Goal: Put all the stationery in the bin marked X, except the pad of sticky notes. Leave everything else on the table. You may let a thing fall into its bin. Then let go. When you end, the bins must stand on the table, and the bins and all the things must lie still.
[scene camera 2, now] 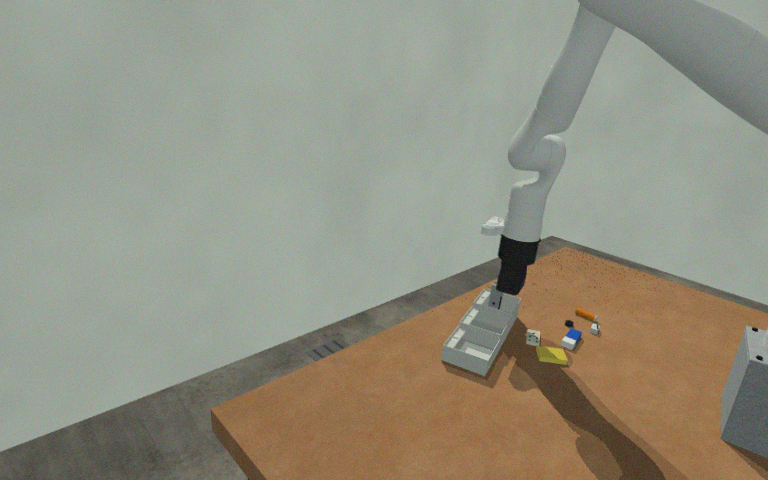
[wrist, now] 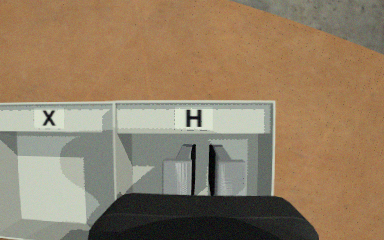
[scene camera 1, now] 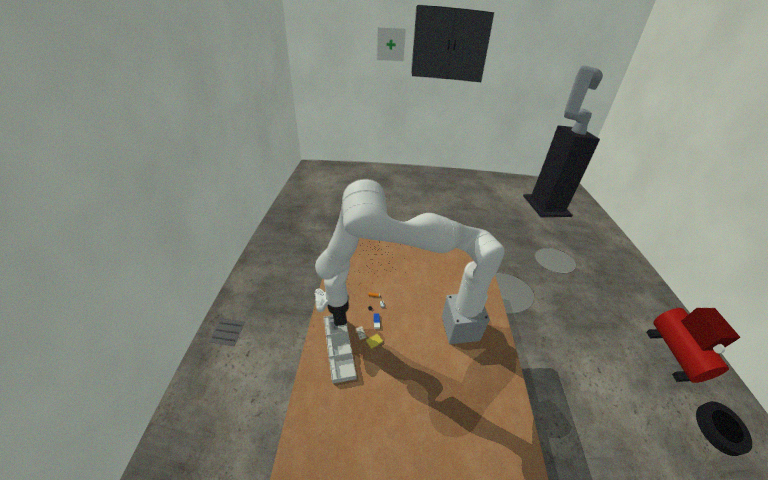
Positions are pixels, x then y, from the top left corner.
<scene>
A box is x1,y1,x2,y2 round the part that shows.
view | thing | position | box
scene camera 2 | my gripper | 493,310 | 488,237,538,309
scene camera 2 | grey three-compartment bin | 478,348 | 441,288,520,375
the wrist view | my gripper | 202,162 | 88,144,318,239
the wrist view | grey three-compartment bin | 70,167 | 0,100,274,239
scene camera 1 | grey three-compartment bin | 342,365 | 324,316,356,382
</scene>
